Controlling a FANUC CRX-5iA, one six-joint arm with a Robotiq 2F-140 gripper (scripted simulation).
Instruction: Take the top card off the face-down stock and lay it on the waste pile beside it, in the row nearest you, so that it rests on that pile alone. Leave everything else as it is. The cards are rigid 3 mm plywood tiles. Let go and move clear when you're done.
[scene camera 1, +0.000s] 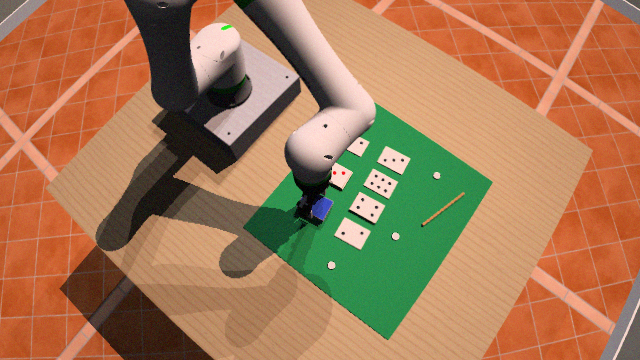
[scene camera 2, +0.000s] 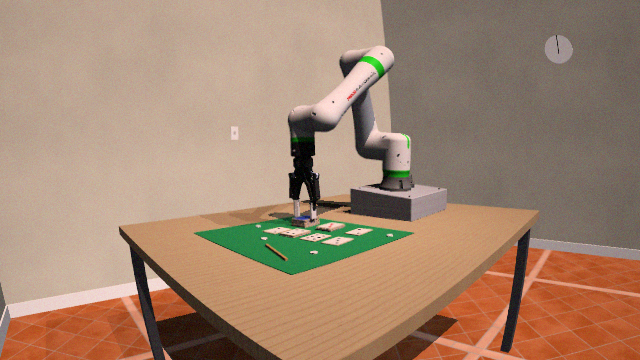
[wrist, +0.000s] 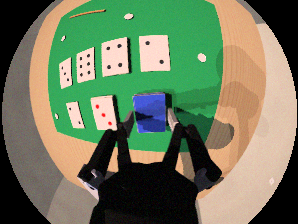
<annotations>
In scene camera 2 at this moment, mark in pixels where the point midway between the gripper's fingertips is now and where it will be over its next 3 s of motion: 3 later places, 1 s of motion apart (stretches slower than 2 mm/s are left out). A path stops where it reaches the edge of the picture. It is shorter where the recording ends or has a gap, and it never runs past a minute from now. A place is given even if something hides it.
The gripper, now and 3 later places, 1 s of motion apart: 305, 217; 304, 210; 317, 208; 330, 212
</annotations>
